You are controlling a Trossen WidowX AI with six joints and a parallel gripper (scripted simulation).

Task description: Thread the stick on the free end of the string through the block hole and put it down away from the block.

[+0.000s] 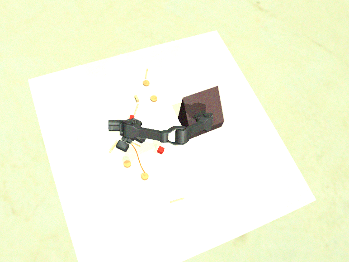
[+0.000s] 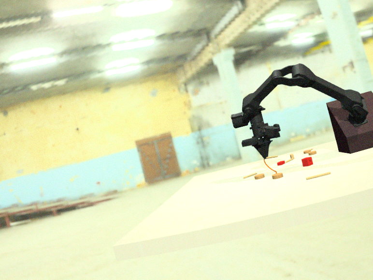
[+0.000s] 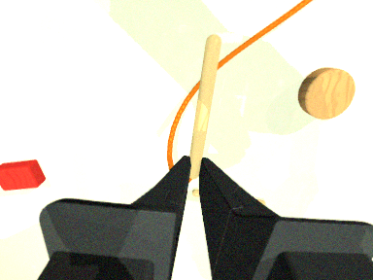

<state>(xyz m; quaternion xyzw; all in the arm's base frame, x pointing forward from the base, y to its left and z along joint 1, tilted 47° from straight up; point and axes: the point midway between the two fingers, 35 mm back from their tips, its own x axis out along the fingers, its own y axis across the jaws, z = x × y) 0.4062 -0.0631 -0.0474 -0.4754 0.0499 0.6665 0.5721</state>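
My gripper tip is now 14 cm past the red block, 11 cm to the right of it and 5 cm above it. The rest, counted from my gripper tip: thin wooden stick 1 cm to the left, 1 cm behind; then small pale block 25 cm to the right, 17 cm behind, 5 cm below; then round wooden button 20 cm to the left, 5 cm below, 1 cm ahead.
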